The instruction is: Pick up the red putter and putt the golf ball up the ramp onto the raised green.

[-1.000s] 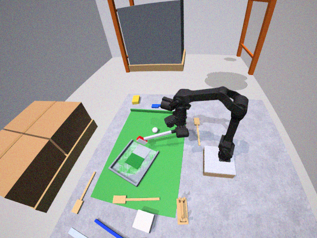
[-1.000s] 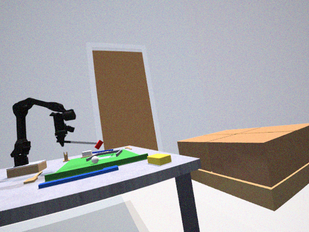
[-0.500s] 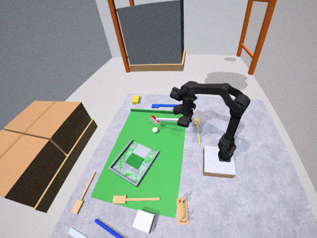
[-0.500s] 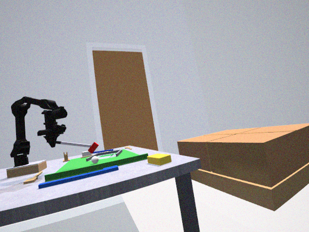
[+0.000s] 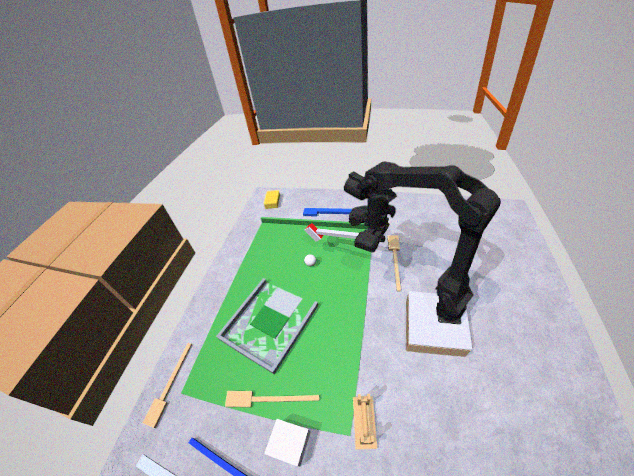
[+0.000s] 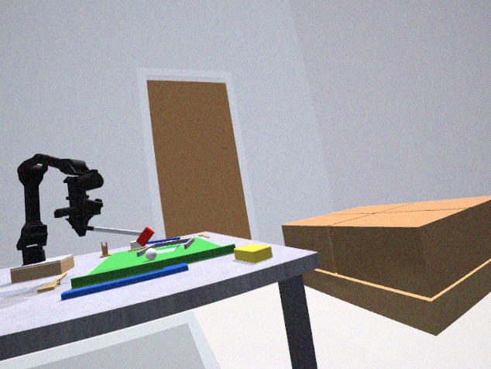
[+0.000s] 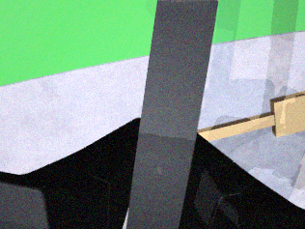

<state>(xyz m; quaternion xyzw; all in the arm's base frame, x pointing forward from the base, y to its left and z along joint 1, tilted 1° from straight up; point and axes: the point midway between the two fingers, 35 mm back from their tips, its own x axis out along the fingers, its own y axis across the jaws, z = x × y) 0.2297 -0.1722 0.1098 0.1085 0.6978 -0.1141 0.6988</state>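
The red putter lies 110 mm ahead of my gripper tip and 30 mm to the right of it. Round my gripper tip: wooden stand (20 mm behind, 480 mm to the left, 100 mm below); then white golf ball (220 mm ahead, 110 mm below); then green mat (250 mm ahead, 150 mm to the left, 130 mm below).
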